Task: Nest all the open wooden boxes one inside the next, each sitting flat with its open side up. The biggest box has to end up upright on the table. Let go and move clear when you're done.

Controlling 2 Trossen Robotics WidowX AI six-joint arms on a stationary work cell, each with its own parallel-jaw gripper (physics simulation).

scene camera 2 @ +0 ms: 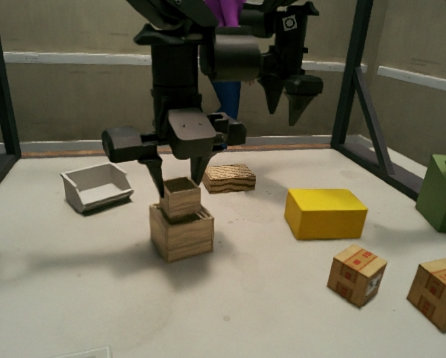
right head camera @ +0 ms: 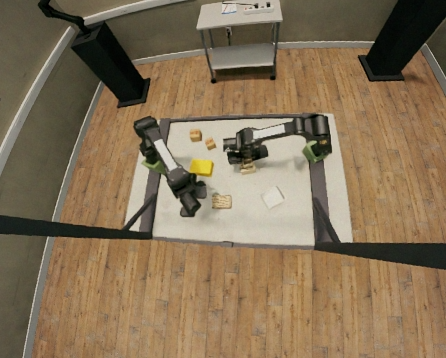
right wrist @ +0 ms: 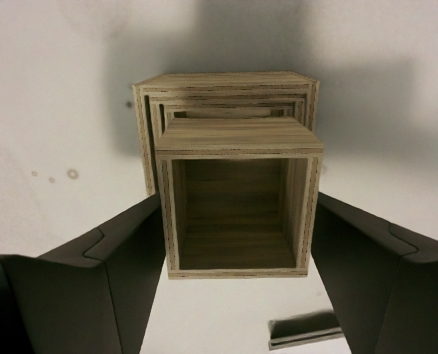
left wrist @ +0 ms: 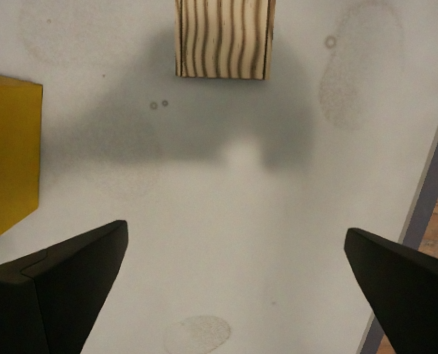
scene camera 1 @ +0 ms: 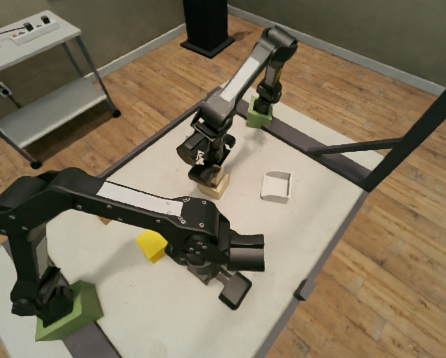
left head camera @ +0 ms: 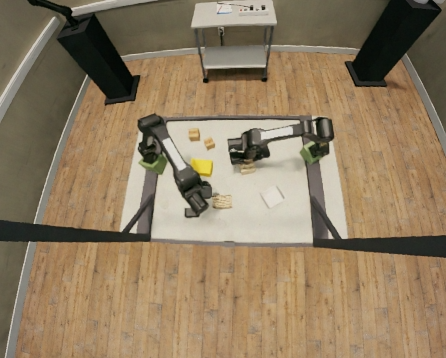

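The biggest wooden box [scene camera 2: 184, 240] [right wrist: 225, 80] [left head camera: 248, 170] [right head camera: 248, 170] stands upright on the table, open side up. In the right wrist view, the rims of smaller boxes show nested inside it. My right gripper [scene camera 2: 179, 189] [right wrist: 235, 202] is shut on the small wooden box [scene camera 2: 182, 201] [right wrist: 240, 137], gripping two opposite sides. The small box is open side up, above the nest and offset from its middle in the right wrist view. Its bottom edge is near the nest's rim; contact cannot be told. My left gripper [left wrist: 237, 234] [scene camera 2: 282, 117] is open and empty, above the table.
A wavy-grained wooden block [left head camera: 222, 201] [scene camera 2: 230, 179] [left wrist: 225, 40] lies near the left gripper. A yellow block [left head camera: 202, 167] [scene camera 2: 327, 215], a white open bin [left head camera: 272, 196] [scene camera 2: 97, 189] and two cardboard cubes, one smaller [scene camera 2: 357, 275] and one larger [left head camera: 194, 134], are on the table.
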